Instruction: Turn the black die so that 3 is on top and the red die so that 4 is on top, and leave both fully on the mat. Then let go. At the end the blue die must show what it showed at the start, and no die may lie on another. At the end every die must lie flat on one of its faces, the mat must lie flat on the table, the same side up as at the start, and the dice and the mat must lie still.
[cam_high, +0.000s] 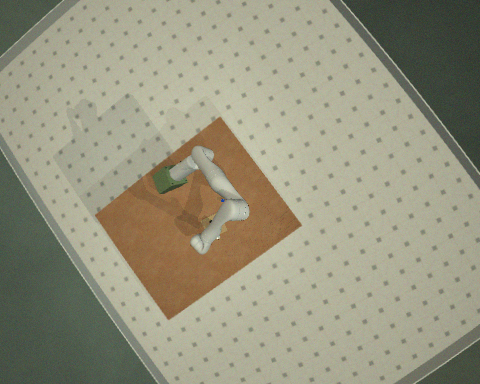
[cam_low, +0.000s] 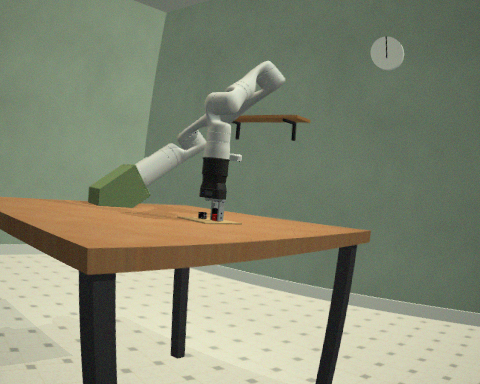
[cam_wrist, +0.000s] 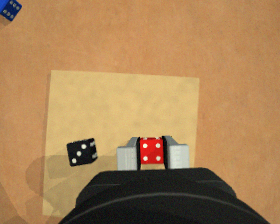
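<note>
My hand is 10 mm above the red die. From my hand the other things lie so: tan mat 30 mm behind, 20 mm below; then blue die 150 mm to the left, 140 mm behind, 10 mm below; then black die 60 mm behind, 10 mm below.
</note>
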